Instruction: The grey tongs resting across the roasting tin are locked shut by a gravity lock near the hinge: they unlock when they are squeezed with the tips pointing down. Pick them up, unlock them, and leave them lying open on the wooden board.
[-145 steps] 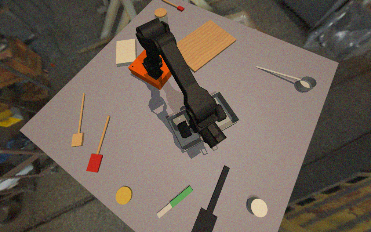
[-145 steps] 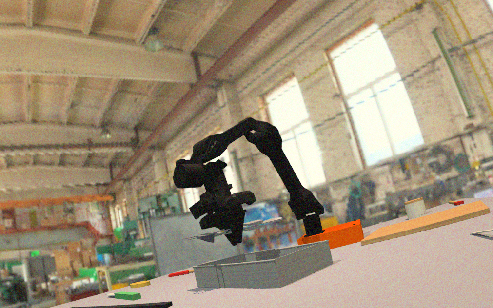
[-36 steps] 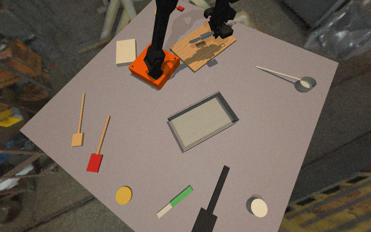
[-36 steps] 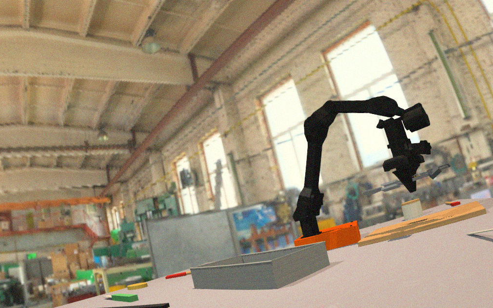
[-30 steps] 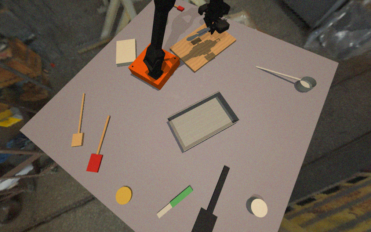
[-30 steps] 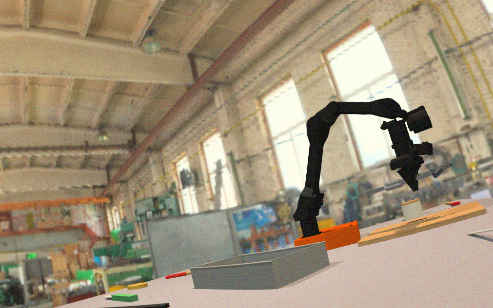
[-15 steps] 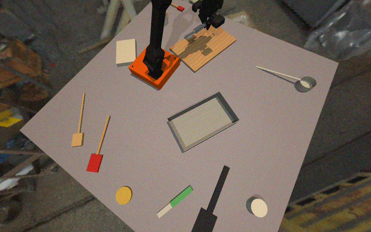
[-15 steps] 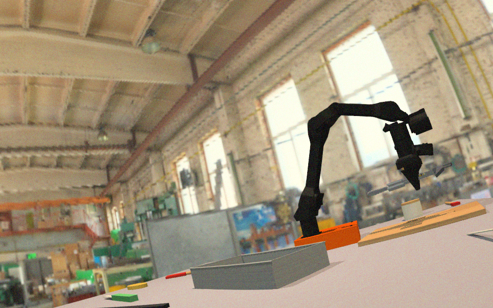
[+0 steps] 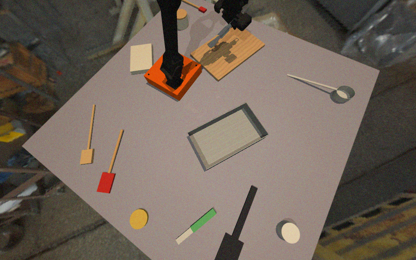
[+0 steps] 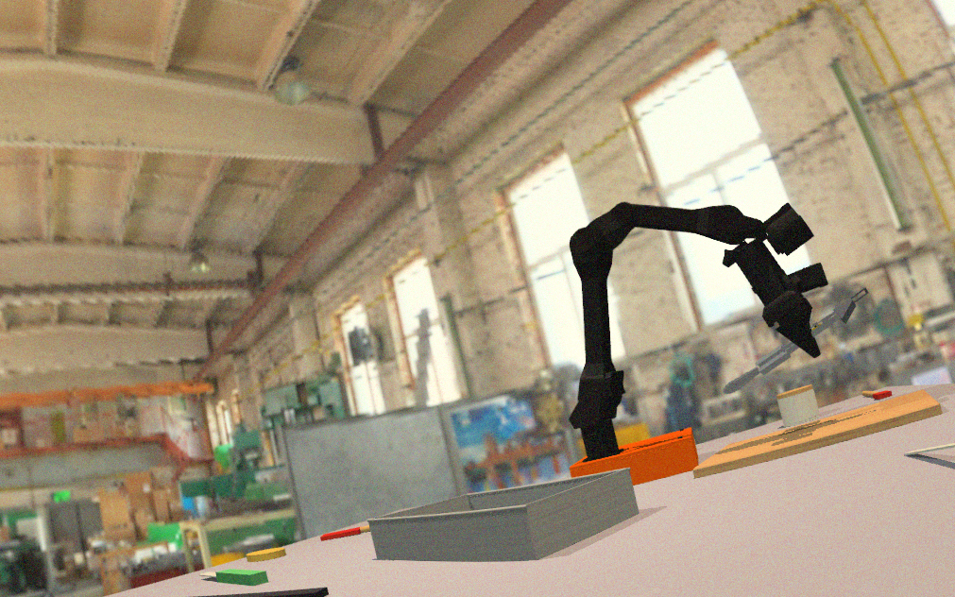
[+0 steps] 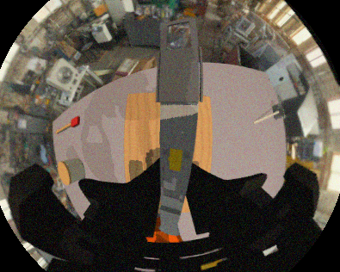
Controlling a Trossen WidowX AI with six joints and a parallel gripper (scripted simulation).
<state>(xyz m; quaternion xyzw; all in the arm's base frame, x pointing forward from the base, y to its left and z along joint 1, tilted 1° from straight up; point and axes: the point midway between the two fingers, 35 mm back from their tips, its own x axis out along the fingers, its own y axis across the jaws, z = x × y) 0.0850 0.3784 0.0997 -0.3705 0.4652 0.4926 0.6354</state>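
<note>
Right now my gripper tip is 40 mm below the yellow lock piece and 10 mm to the right of it. Also, from my gripper tip: wooden board (110 mm below, 30 mm to the right, 10 mm behind); cork-topped jar (350 mm behind, 90 mm below, 10 mm to the right); cream block (370 mm behind, 350 mm to the right, 110 mm below).
</note>
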